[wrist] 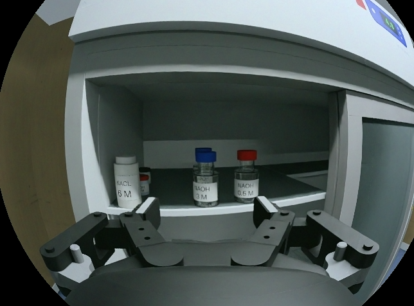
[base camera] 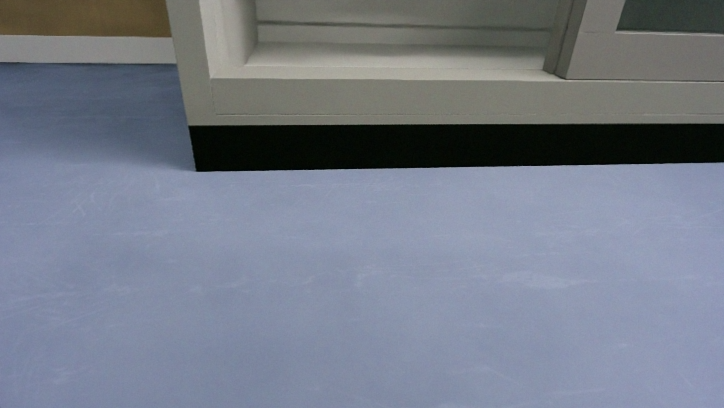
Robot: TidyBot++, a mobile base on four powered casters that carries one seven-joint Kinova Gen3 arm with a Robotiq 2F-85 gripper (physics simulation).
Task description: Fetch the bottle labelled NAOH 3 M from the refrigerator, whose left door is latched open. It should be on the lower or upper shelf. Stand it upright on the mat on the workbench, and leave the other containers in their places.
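Frame: origin at the arm's base, x ahead, y left, z up, level; metres.
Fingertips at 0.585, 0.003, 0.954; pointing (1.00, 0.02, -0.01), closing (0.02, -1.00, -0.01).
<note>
A point is followed by its place in that frame, as x, y, z.
The bottle labelled NAOH 3 M (wrist: 205, 181), clear glass with a blue cap, stands upright near the front edge of the upper shelf (wrist: 172, 201) in the wrist view. My gripper (wrist: 206, 210) is open, with nothing between its fingers. It is in front of the shelf, and the bottle shows between and beyond the fingertips. The refrigerator (base camera: 354, 98) @[0.832, 0.024, -0.258] (wrist: 76, 135) has its left side open; its lower part shows in the base camera view. The workbench and mat do not show.
A red-capped NAOH 0.5 M bottle (wrist: 246, 180) stands right of the target. Another blue-capped bottle (wrist: 202, 150) is close behind it. A white NACL 6 M bottle (wrist: 127, 185) stands at the left, with small containers behind. A framed glass door (wrist: 354, 165) (base camera: 648, 55) @[0.917, -0.514, -0.178] bounds the opening at right.
</note>
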